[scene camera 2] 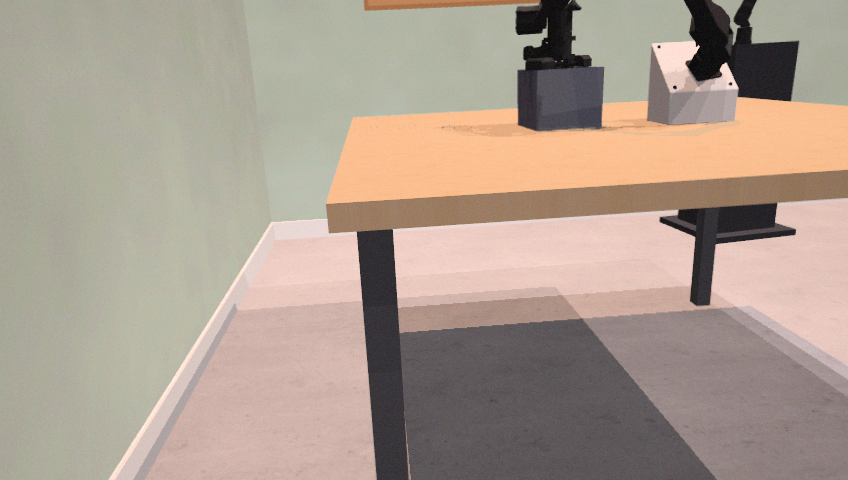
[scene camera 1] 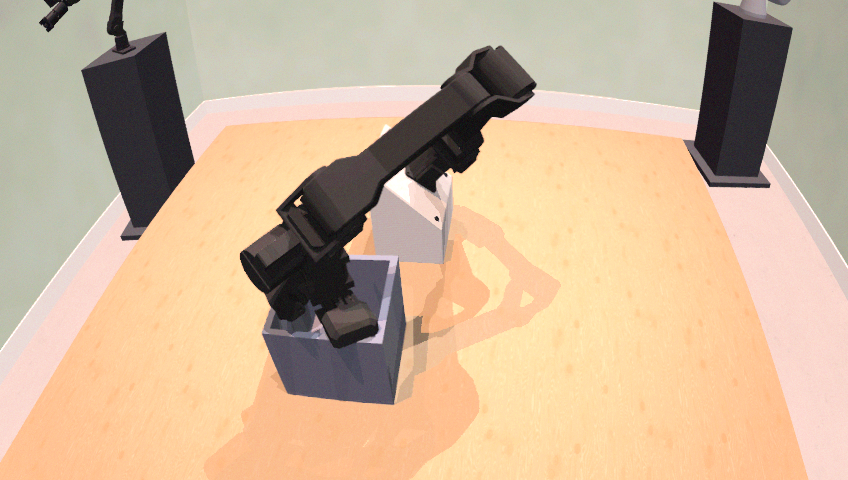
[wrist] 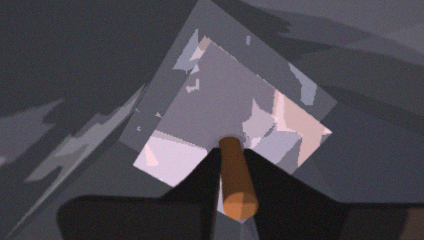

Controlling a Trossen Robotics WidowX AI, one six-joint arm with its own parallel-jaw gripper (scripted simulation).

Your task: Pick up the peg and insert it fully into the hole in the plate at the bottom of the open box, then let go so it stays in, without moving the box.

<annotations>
box: scene camera 2; scene camera 1; wrist 90, 90
same spot on box: [scene camera 1: 367, 371] = [scene camera 2: 533, 96]
</annotations>
